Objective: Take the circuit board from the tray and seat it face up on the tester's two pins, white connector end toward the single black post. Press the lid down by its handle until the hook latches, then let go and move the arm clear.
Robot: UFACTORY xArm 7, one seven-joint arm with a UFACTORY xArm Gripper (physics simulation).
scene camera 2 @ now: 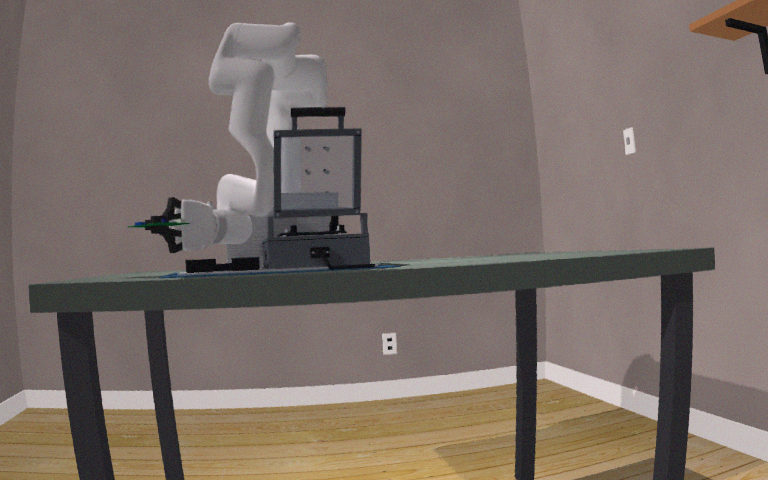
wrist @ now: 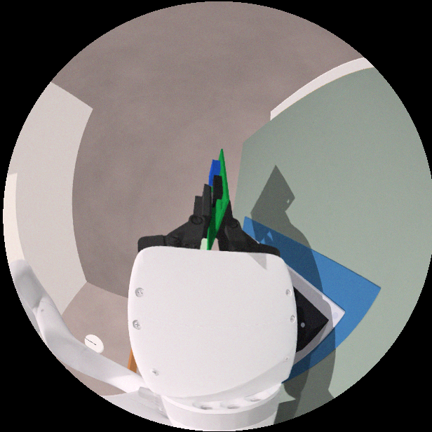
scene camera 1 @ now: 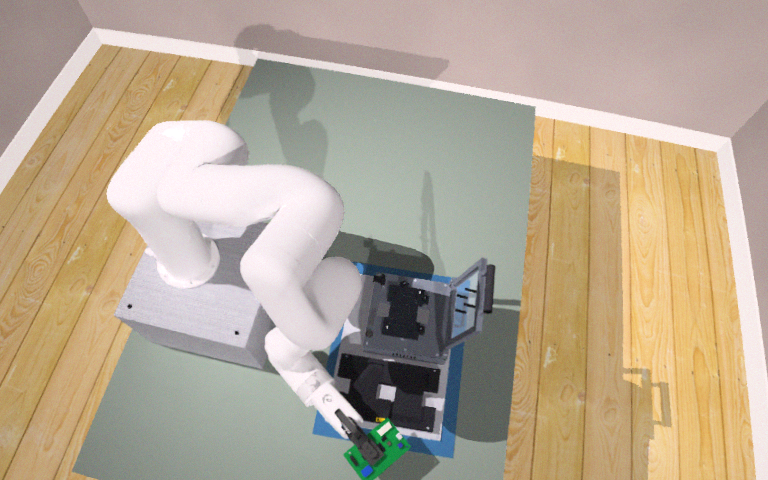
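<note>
My gripper points sideways and is shut on the green circuit board. The board is nearly level, face up, in the air beyond the tray's near edge. Its white connector faces the tray side in scene view 1. The black tray holds no board. The grey tester stands behind the tray. Its lid is open and upright, with a black handle. The fingers hide the board's middle.
The blue mat lies under the tray and tester on the green table. The arm's grey pedestal stands left of them in scene view 1. The raised lid stands at the tester's right side there.
</note>
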